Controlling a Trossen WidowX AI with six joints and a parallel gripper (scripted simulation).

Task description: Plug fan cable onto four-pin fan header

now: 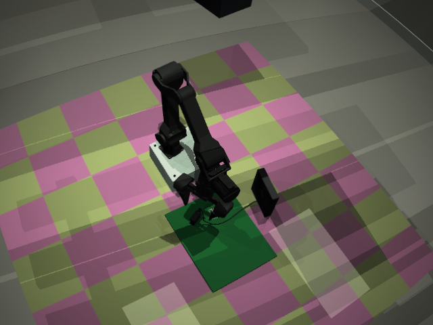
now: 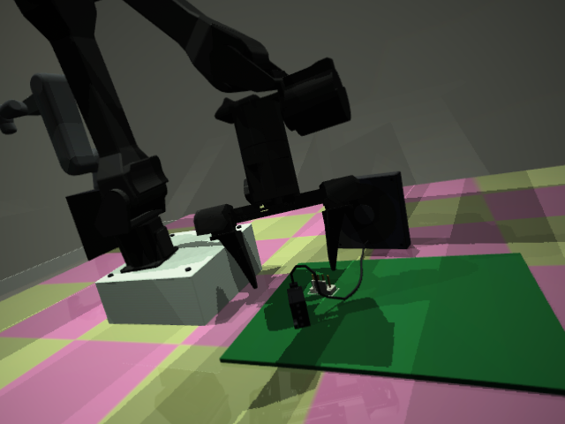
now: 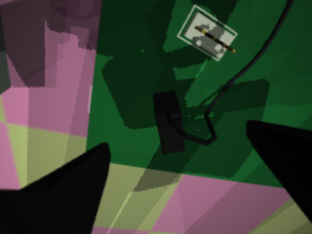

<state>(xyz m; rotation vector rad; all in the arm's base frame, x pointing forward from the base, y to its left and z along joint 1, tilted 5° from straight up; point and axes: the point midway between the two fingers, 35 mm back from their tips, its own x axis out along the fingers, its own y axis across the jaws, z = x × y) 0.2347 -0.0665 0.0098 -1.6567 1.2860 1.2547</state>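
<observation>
My gripper tip is now 30 mm above the dark fan plug and 10 mm to the left of it. Round my gripper tip: green board: 90 mm ahead, 60 mm below, 20 mm to the left; black square fan: 210 mm to the left, 80 mm ahead, 10 mm above.
</observation>
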